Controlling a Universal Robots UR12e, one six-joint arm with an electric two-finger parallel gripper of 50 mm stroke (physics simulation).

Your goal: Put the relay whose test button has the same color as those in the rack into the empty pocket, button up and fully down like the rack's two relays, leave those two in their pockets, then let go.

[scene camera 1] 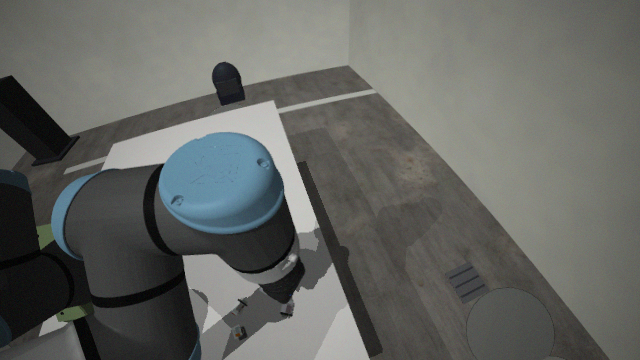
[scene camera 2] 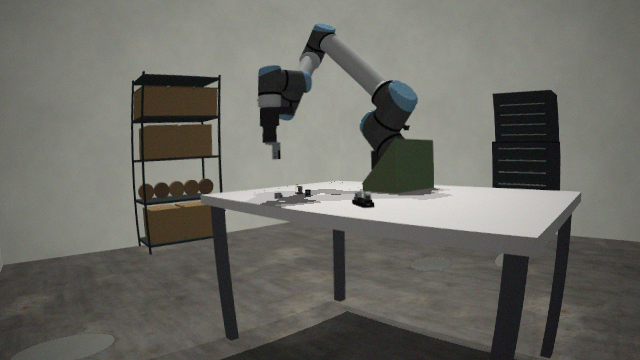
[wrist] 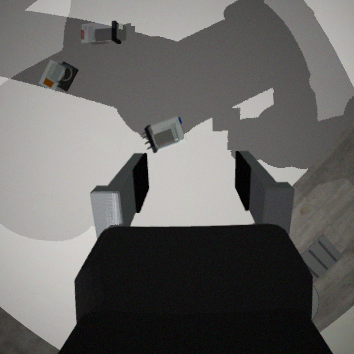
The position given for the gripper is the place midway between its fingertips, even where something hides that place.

Observation:
In view: the gripper (scene camera 1: pixel 282 284), a relay (wrist: pixel 168 132) and a relay (wrist: pixel 58 75).
The gripper shows as well in the wrist view (wrist: pixel 191 169).

